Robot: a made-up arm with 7 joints. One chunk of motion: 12 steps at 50 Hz.
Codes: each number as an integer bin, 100 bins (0 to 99) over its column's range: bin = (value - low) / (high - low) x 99, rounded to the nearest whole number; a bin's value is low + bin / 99 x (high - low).
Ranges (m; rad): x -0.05..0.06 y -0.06..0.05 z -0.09..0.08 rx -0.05..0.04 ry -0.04..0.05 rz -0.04..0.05
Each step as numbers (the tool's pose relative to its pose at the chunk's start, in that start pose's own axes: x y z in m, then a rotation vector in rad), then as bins.
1 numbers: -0.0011 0.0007 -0.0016 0.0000 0.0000 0.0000
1 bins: 44 55 51 55 44 44
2 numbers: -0.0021 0.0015 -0.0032 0.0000 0.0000 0.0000
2 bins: 43 55 51 55 44 44
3 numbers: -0.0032 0.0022 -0.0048 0.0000 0.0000 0.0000
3 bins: 42 56 50 55 44 44
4 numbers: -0.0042 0.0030 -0.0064 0.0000 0.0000 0.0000
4 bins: 41 57 49 55 44 44
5 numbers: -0.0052 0.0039 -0.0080 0.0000 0.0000 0.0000
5 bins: 40 58 48 55 44 44
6 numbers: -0.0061 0.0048 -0.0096 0.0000 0.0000 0.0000
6 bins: 40 58 47 55 44 44
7 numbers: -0.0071 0.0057 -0.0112 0.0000 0.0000 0.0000
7 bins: 39 59 46 55 44 44
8 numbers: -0.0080 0.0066 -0.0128 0.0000 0.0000 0.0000
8 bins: 38 60 45 55 44 44
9 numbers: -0.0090 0.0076 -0.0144 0.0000 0.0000 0.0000
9 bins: 37 61 44 55 44 44
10 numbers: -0.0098 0.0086 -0.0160 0.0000 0.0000 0.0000
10 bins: 36 62 43 55 44 44
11 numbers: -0.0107 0.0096 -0.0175 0.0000 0.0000 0.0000
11 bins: 35 63 42 55 44 44
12 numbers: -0.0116 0.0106 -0.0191 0.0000 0.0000 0.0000
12 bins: 35 64 41 55 44 44
